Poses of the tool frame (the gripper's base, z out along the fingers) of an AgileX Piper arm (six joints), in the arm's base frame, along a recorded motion.
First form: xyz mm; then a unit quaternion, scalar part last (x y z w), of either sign.
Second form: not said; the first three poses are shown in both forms.
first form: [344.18 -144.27 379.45 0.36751 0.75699 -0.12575 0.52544]
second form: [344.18 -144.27 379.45 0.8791 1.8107 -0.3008]
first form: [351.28 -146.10 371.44 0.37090 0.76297 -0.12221 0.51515]
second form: [351.28 -146.10 371.44 0.8911 1.8331 -0.2936]
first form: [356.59 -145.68 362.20 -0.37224 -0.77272 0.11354 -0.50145]
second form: [356.59 -145.68 362.20 0.8997 1.8676 -0.2744]
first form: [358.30 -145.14 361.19 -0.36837 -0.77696 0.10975 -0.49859]
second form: [358.30 -145.14 361.19 0.8914 1.8802 -0.2656]
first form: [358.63 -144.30 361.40 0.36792 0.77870 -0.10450 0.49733]
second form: [358.63 -144.30 361.40 0.8908 1.8854 -0.2530]
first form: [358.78 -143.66 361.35 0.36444 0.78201 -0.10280 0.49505]
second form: [358.78 -143.66 361.35 0.8833 1.8953 -0.2491]
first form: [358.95 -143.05 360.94 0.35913 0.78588 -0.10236 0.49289]
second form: [358.95 -143.05 360.94 0.8712 1.9065 -0.2483]
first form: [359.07 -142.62 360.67 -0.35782 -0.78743 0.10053 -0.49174]
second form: [359.07 -142.62 360.67 0.8685 1.9112 -0.2440]
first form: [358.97 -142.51 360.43 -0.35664 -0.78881 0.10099 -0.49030]
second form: [358.97 -142.51 360.43 0.8662 1.9158 -0.2453]
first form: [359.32 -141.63 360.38 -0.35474 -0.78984 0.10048 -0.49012]
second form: [359.32 -141.63 360.38 0.8616 1.9184 -0.2441]
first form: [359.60 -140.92 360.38 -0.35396 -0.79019 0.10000 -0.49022]
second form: [359.60 -140.92 360.38 0.8597 1.9192 -0.2429]
